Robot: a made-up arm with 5 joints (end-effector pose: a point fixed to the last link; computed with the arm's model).
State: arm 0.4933 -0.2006 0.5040 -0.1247 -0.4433
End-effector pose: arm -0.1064 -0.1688 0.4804 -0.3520 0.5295 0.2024 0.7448
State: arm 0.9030 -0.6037 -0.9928 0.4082 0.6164
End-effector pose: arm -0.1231 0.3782 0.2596 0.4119 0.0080 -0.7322 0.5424
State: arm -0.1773 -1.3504 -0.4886 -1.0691 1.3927
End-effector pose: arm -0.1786 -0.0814 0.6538 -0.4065 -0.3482 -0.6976 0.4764
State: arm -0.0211 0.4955 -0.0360 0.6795 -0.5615
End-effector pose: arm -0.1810 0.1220 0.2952 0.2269 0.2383 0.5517 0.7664
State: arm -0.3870 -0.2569 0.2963 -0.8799 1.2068
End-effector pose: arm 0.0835 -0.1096 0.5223 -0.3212 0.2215 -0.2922 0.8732
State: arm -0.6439 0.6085 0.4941 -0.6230 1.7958
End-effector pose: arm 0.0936 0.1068 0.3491 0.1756 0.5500 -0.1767 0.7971
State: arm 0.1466 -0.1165 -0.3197 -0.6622 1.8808
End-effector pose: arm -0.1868 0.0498 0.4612 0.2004 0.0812 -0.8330 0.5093
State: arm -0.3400 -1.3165 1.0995 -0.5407 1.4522
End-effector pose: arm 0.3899 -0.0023 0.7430 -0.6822 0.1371 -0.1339 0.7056
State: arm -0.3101 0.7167 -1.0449 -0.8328 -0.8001
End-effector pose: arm -0.3799 0.2756 0.7168 -0.0859 0.8069 0.2759 0.5151
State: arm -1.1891 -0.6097 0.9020 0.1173 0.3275
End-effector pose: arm 0.4415 0.1529 0.4802 -0.6355 0.4044 0.5768 0.3161
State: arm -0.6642 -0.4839 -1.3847 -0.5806 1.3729
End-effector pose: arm -0.3182 0.0942 0.4077 0.0896 0.0860 -0.8187 0.5607
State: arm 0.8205 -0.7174 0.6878 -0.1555 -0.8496
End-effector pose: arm -0.2010 -0.1910 0.6799 -0.4547 0.6964 0.2230 0.5084
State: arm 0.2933 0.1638 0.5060 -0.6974 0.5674
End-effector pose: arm -0.0060 -0.0636 0.4148 -0.1987 0.4051 -0.1914 0.8717
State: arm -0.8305 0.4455 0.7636 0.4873 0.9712
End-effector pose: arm 0.1369 0.1348 0.2869 0.0401 0.7678 0.4707 0.4328
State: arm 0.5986 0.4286 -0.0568 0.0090 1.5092
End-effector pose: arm -0.0853 0.1812 0.3390 0.6309 0.3467 -0.4862 0.4953
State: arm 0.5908 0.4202 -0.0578 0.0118 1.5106
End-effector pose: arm -0.0874 0.1786 0.3395 0.6277 0.3486 -0.4877 0.4965
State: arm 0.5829 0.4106 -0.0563 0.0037 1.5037
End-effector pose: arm -0.0898 0.1748 0.3405 0.6188 0.3503 -0.4909 0.5033
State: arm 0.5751 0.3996 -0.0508 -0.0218 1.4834
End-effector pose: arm -0.0925 0.1695 0.3422 0.6008 0.3518 -0.4962 0.5187
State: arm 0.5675 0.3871 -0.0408 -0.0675 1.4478
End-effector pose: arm -0.0955 0.1625 0.3448 0.5714 0.3531 -0.5035 0.5434
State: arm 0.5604 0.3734 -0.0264 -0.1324 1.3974
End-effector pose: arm -0.0987 0.1541 0.3483 0.5303 0.3543 -0.5118 0.5755
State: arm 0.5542 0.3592 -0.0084 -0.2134 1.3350
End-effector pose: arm -0.1017 0.1449 0.3526 0.4783 0.3556 -0.5200 0.6118
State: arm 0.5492 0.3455 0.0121 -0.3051 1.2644
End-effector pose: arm -0.1044 0.1354 0.3574 0.4178 0.3572 -0.5268 0.6483
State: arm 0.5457 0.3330 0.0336 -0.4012 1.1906
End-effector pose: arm -0.1067 0.1264 0.3624 0.3529 0.3590 -0.5315 0.6812
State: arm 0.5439 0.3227 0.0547 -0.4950 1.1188
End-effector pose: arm -0.1084 0.1184 0.3672 0.2885 0.3609 -0.5341 0.7080
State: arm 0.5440 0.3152 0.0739 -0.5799 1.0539
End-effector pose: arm -0.1095 0.1120 0.3715 0.2299 0.3627 -0.5350 0.7276
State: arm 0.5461 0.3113 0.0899 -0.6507 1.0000
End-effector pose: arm -0.1099 0.1077 0.3748 0.1818 0.3642 -0.5350 0.7403
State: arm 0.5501 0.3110 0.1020 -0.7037 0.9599
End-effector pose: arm -0.1098 0.1054 0.3770 0.1473 0.3651 -0.5347 0.7478
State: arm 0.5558 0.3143 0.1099 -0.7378 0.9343
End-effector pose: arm -0.1091 0.1051 0.3779 0.1273 0.3653 -0.5345 0.7514
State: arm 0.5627 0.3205 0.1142 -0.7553 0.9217
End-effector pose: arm -0.1080 0.1064 0.3777 0.1201 0.3649 -0.5347 0.7527
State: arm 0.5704 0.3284 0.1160 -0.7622 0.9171
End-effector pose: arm -0.1067 0.1087 0.3769 0.1210 0.3640 -0.5352 0.7526
